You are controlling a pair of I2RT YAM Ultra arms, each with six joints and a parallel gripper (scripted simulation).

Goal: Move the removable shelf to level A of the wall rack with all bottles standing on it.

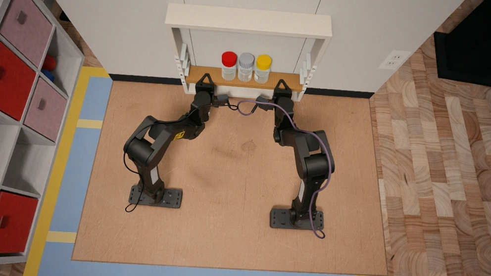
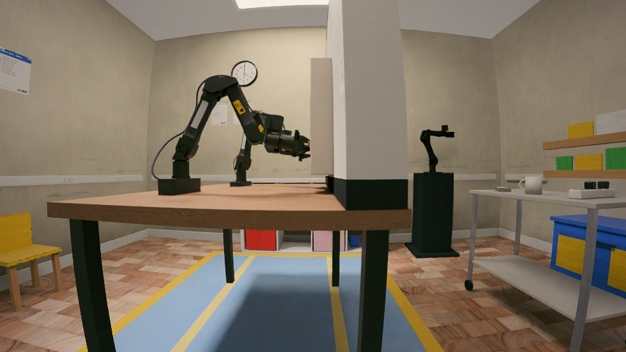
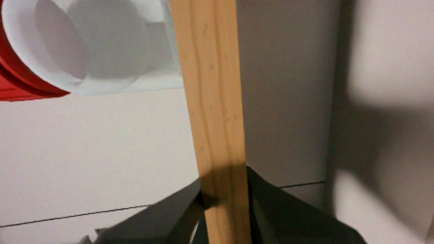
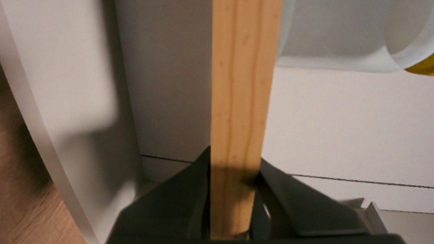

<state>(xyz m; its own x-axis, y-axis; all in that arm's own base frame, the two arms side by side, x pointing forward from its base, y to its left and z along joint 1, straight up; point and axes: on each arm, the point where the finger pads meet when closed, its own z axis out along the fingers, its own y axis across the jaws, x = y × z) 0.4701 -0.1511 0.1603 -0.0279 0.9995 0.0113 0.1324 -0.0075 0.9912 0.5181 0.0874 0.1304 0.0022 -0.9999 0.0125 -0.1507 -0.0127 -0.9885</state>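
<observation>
Now: the yellow-capped bottle 80 mm to the left of my right hand and 60 mm above it. The rest, counted from my right hand: shelf board: 150 mm to the left, 10 mm behind; wall rack: 150 mm to the left, 110 mm above; grey-capped bottle: 150 mm to the left, 60 mm above.
My left gripper is now 20 mm short of the red-capped bottle, 80 mm to the left of it and 60 mm below it. From my left hand the other things lie so: shelf board: 20 mm ahead, 150 mm to the right; wall rack: 30 mm ahead, 150 mm to the right, 100 mm above; grey-capped bottle: 30 mm ahead, 150 mm to the right, 60 mm above.
</observation>
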